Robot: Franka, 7 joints.
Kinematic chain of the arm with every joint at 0, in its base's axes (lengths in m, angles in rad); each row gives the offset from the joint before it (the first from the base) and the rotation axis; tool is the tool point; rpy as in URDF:
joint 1: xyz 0 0 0.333 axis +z
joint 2: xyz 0 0 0 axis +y
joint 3: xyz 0 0 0.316 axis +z
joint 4: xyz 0.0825 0 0 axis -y
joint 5: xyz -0.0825 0 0.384 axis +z
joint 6: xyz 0 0 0 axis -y
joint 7: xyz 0.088 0 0 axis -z
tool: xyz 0 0 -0.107 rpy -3.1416 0 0
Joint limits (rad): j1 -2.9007..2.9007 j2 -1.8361..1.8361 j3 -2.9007..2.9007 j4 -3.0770..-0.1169 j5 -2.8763..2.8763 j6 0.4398..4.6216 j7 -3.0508..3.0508
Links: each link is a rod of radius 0.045 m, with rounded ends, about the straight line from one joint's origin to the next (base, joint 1, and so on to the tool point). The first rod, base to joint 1, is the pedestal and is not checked.
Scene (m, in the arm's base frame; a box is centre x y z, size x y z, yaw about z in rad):
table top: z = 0
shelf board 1: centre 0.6 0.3 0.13 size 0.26 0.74 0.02 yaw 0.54
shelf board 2: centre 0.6 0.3 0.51 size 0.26 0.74 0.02 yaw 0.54
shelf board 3: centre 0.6 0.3 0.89 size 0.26 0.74 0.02 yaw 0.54
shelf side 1: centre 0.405 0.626 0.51 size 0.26 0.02 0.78 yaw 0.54
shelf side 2: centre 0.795 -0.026 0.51 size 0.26 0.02 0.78 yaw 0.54
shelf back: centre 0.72 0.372 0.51 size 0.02 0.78 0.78 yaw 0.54
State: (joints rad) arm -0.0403 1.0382 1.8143 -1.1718 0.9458 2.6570 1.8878
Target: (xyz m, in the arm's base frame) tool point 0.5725 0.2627 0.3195
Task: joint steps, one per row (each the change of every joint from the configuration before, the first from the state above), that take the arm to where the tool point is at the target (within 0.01 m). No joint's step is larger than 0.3 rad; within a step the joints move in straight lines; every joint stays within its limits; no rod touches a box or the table.
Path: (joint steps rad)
1: -0.2678 0.0262 0.2173 -0.2900 -0.0146 0.0275 0.0568
2: -0.2679 0.0262 0.2173 -0.2900 -0.0146 0.0275 0.0569
3: -0.2678 0.0261 0.2172 -0.2900 -0.0145 0.0275 0.0568
4: -0.2678 0.0262 0.2173 -0.2900 -0.0146 0.0275 0.0569
5: -0.2679 0.0262 0.2173 -0.2900 -0.0146 0.0275 0.0568
6: -0.0403 0.0121 -0.2537 -0.0229 0.0232 -0.0878 -0.0568
7: -0.0403 0.0121 -0.2536 -0.0229 0.0232 -0.0877 -0.0569
8: -0.0403 0.0121 -0.2537 -0.0228 0.0232 -0.0877 -0.0568
9: -0.0403 0.0122 -0.2537 -0.0229 0.0232 -0.0877 -0.0569
10: -0.0403 0.0121 -0.2536 -0.0229 0.0232 -0.0878 -0.0568
11: 0.2745 -0.0596 -0.0791 0.2511 0.0071 0.1029 0.0000
12: 0.2746 -0.0596 -0.0791 0.2511 0.0072 0.1029 0.0000
13: 0.2746 -0.0596 -0.0791 0.2512 0.0072 0.1029 0.0000

